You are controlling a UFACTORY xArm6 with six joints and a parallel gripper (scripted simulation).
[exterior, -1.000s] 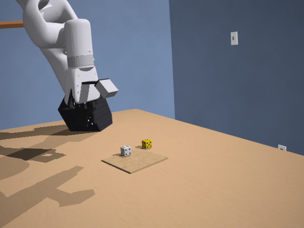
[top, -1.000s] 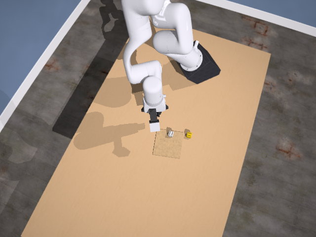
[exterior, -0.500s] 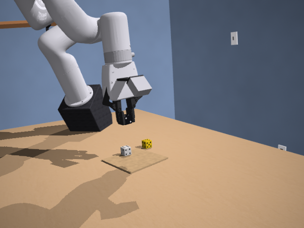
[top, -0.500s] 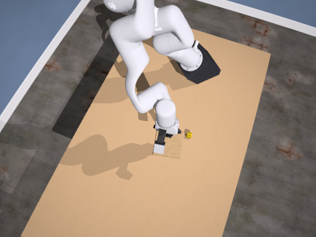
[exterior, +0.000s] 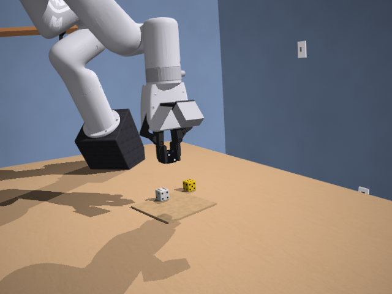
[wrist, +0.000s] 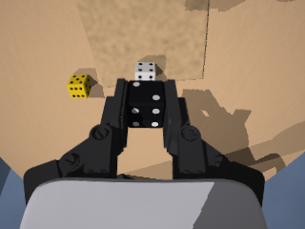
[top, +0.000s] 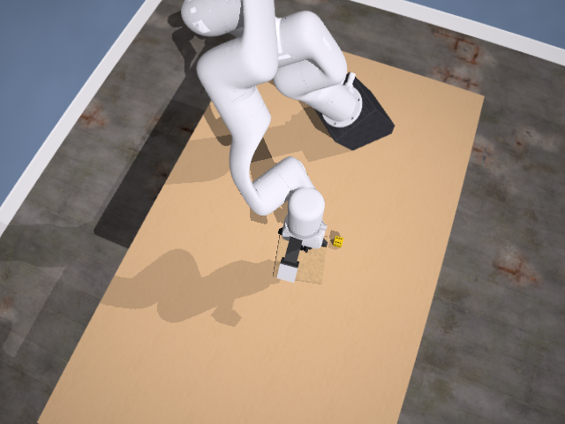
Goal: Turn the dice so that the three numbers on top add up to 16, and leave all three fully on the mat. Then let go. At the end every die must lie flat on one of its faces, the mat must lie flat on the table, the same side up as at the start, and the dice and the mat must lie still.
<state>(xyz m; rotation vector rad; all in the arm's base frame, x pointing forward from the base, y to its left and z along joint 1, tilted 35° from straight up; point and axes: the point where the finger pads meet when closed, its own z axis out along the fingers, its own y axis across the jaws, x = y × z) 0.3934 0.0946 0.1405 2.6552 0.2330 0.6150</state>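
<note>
The tan mat lies 120 mm below my hand. The rest, counted from my hand: yellow die (110 mm below, 90 mm to the left, 80 mm behind); black die (10 mm below); white die (110 mm below, 50 mm behind).
</note>
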